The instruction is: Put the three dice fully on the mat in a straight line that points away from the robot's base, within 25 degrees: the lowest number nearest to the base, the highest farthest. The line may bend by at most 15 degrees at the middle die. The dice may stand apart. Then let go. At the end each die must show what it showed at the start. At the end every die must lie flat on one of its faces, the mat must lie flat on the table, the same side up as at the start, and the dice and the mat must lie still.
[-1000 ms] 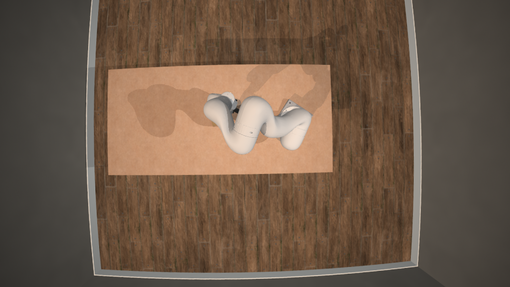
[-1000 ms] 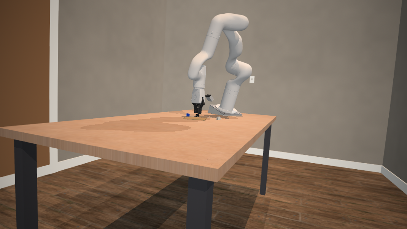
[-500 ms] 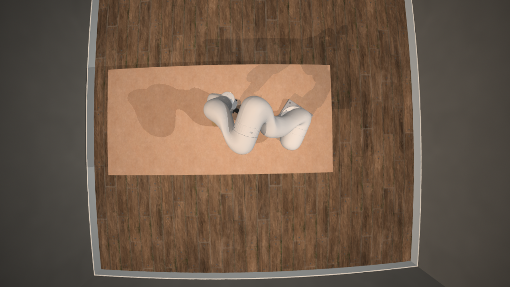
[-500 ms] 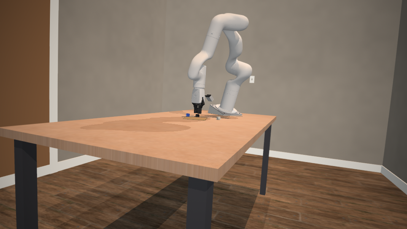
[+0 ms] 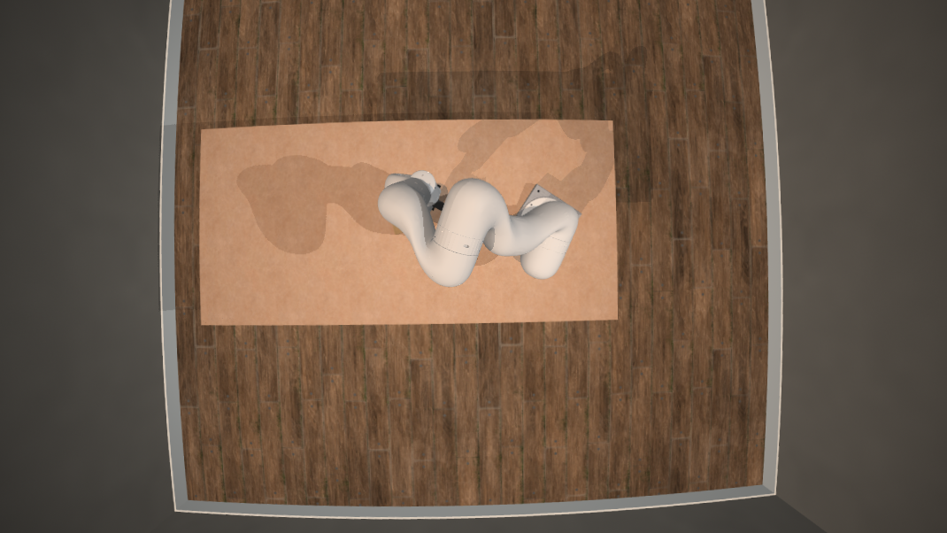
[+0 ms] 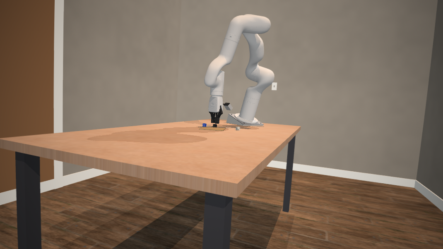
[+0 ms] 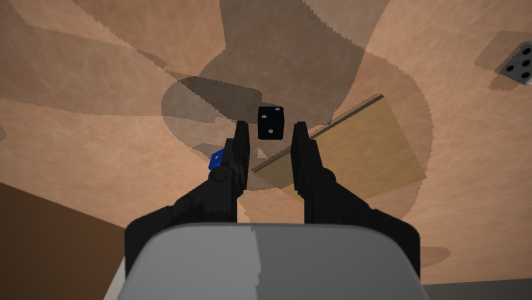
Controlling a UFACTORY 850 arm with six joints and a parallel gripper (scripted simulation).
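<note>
Right now my hand is 40 mm above the black die. From my hand the other things lie so: blue die: 30 mm ahead, 60 mm to the right, 40 mm below; white die: 10 mm ahead, 170 mm to the left, 40 mm below; mat: 100 mm ahead, 50 mm to the left, 40 mm below.
</note>
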